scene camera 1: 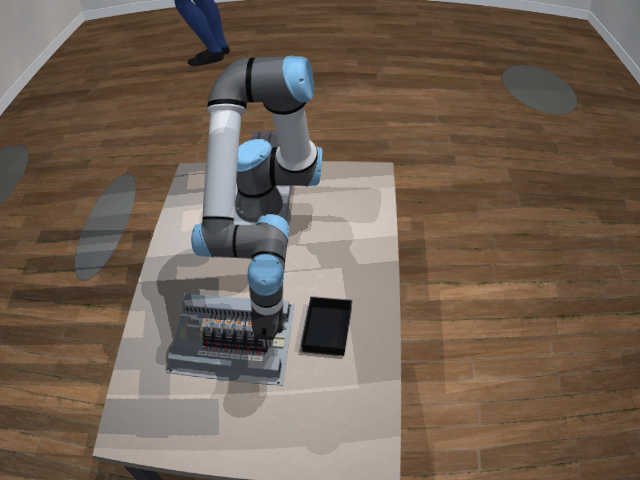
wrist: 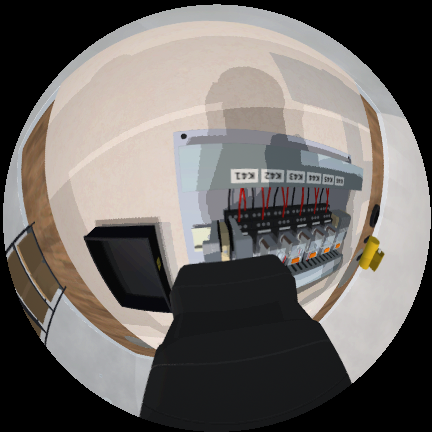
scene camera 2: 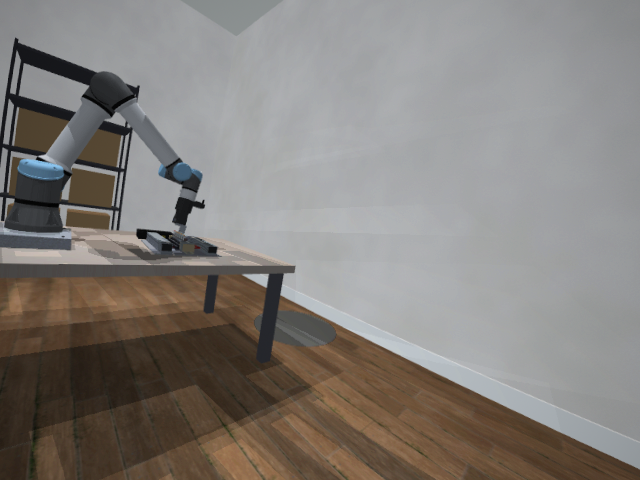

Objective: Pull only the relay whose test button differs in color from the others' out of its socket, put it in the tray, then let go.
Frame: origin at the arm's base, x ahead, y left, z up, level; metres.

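Where they show: gripper, fingertip midpoint: (scene camera 1: 268,343) (wrist: 223,228); arm's base, link origin: (scene camera 1: 258,205) (scene camera 2: 34,228).
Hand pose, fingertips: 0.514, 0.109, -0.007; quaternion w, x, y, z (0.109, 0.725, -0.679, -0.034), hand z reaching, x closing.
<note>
Each offset is from my fingertips to the top centre of the thing, as dx, dy, dz. "spot": to the spot under its first point.
A row of relays {-0.024, -0.108, +0.037} (scene camera 1: 228,326) (wrist: 305,242) stands in black sockets {spot: +0.001, -0.042, -0.005} (wrist: 257,222) under labels K41 to K46. Several relays right of the gripper in the wrist view show orange test buttons. My gripper (scene camera 1: 266,336) (scene camera 2: 179,229) (wrist: 223,228) is down at the K41 end of the row, shut on the relay there. Its grey fingers stand on both sides of that relay. The relay's body and test button are mostly hidden by the gripper, and whether it is seated or slightly raised cannot be told. The black tray {spot: +0.000, +0.142, -0.021} (scene camera 1: 323,351) (wrist: 122,232) lies beside the panel, with no relay seen in it.
Grey wire ducts {+0.068, -0.111, +0.011} (scene camera 1: 222,364) (wrist: 207,167) run along both long sides of the panel. Red and black wires {spot: +0.021, -0.030, -0.029} (wrist: 242,200) lead to the sockets. A pale terminal block {spot: -0.024, +0.021, -0.028} (scene camera 1: 278,342) (wrist: 201,235) sits beside the K41 end. A shelf rack (scene camera 2: 56,63) stands behind the robot.
</note>
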